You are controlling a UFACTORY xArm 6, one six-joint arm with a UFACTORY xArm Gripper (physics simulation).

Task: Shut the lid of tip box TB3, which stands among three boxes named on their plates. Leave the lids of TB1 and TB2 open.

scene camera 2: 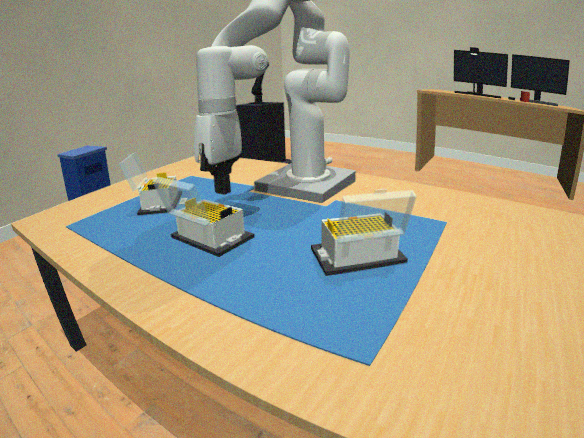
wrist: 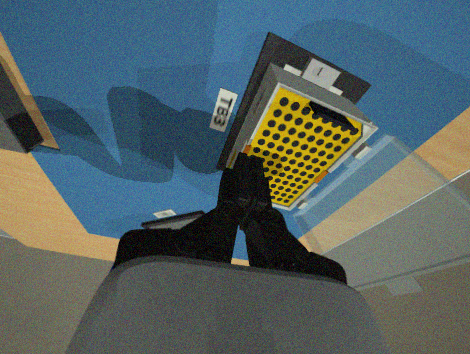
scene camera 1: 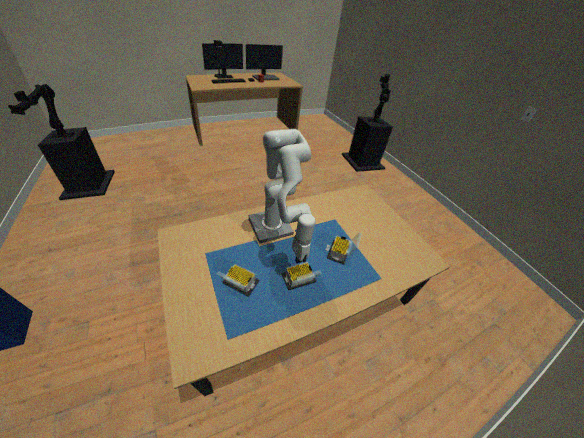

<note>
In view: the gripper (scene camera 2: 223,192), a yellow tip rack (wrist: 298,139), a name plate (wrist: 226,99) and a tip box (wrist: 281,63).
The gripper shows as well in the wrist view (wrist: 243,169).
</note>
